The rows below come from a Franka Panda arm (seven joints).
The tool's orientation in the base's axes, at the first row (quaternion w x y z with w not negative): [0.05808, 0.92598, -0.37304, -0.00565]
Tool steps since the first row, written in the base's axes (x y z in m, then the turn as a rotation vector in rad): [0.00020, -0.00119, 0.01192, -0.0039, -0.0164, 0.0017]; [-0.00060, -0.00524, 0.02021, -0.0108, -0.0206, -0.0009]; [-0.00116, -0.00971, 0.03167, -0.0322, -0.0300, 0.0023]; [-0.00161, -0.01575, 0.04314, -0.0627, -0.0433, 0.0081]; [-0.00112, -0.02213, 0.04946, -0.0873, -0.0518, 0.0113]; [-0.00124, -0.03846, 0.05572, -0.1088, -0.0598, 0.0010]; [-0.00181, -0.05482, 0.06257, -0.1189, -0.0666, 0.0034]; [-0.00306, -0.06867, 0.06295, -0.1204, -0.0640, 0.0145]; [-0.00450, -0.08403, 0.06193, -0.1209, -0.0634, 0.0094]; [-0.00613, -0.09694, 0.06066, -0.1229, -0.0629, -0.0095]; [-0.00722, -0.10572, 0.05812, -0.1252, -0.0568, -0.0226]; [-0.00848, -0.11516, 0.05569, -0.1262, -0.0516, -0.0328]
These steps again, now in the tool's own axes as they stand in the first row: [0.00136, 0.00205, -0.01173, 0.0086, 0.0146, 0.0002]; [0.00385, 0.00642, -0.01950, 0.0064, 0.0221, 0.0036]; [0.00692, 0.01128, -0.03039, -0.0024, 0.0439, 0.0025]; [0.01115, 0.01719, -0.04113, -0.0150, 0.0751, -0.0002]; [0.01612, 0.02212, -0.04678, -0.0268, 0.0986, -0.0012]; [0.02753, 0.03458, -0.05130, -0.0371, 0.1180, 0.0110]; [0.03866, 0.04744, -0.05638, -0.0396, 0.1301, 0.0099]; [0.04735, 0.05824, -0.05526, -0.0421, 0.1305, -0.0013]; [0.05690, 0.07010, -0.05258, -0.0431, 0.1298, 0.0037]; [0.06461, 0.08032, -0.04990, -0.0455, 0.1287, 0.0225]; [0.06981, 0.08706, -0.04641, -0.0518, 0.1245, 0.0351]; [0.07535, 0.09441, -0.04295, -0.0565, 0.1203, 0.0447]
